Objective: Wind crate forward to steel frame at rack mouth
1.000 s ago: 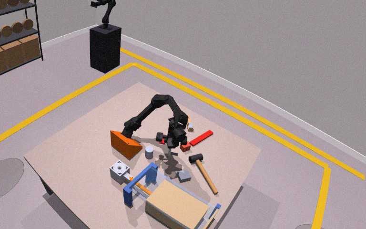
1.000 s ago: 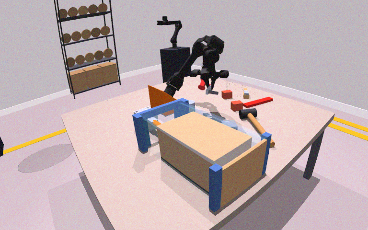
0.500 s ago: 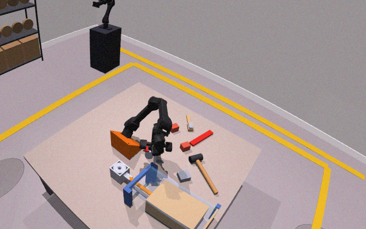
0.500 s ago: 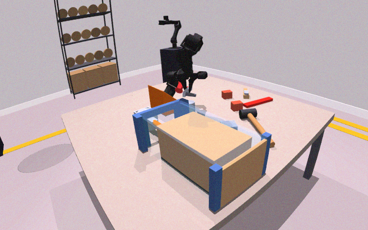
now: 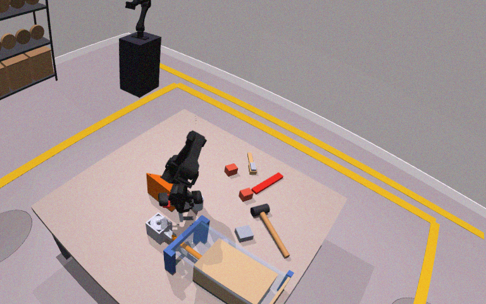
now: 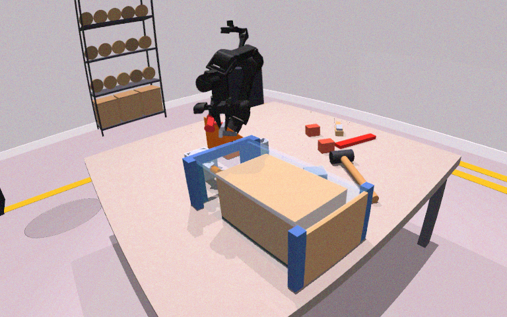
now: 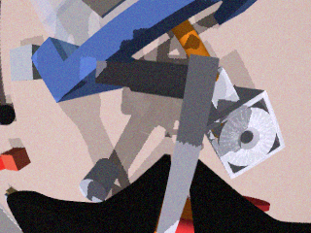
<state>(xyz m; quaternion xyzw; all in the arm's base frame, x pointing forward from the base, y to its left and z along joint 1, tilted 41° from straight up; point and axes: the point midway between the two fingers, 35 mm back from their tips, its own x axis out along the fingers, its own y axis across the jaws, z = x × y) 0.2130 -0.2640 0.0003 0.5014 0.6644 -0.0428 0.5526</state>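
Right now the red knob is 60 mm behind my gripper tip, 10 mm to the left of it and 10 mm above it. Also, from my gripper tip: grey hand winch 90 mm behind, 70 mm to the right, 140 mm below; then blue steel frame 80 mm ahead, 80 mm to the right, 70 mm below; then winch handle 10 mm behind, 10 mm above.
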